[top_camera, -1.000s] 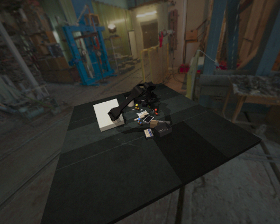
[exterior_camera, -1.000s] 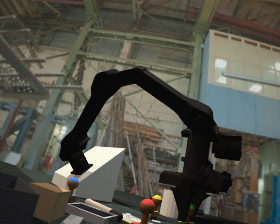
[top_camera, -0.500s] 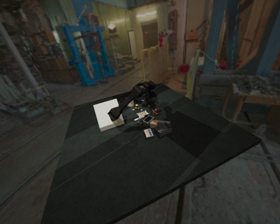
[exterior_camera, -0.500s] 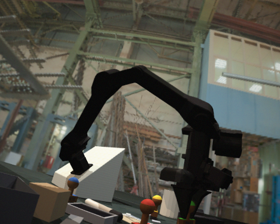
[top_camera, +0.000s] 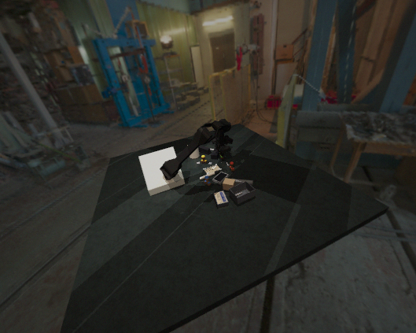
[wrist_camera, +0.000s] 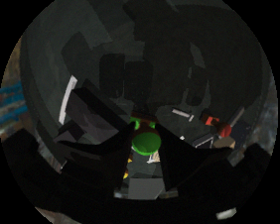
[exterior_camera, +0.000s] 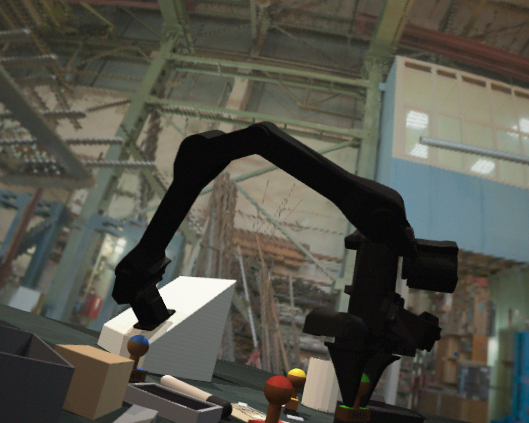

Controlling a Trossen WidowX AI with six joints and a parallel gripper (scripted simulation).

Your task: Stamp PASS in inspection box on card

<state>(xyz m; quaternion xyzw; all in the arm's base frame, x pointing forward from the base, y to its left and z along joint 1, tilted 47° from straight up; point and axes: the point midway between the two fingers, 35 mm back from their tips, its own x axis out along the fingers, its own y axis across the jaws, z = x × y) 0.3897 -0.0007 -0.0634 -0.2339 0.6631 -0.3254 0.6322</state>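
The dark ink pad lies 18 cm to the right of my gripper tip, 12 cm behind it and 4 cm below it. From my gripper tip the other things lie so: yellow-topped stamp: 12 cm behind, 5 cm to the left, 2 cm below; cream card: 11 cm behind, 5 cm to the right, 4 cm below; green-knobbed stamp: right at my gripper tip.
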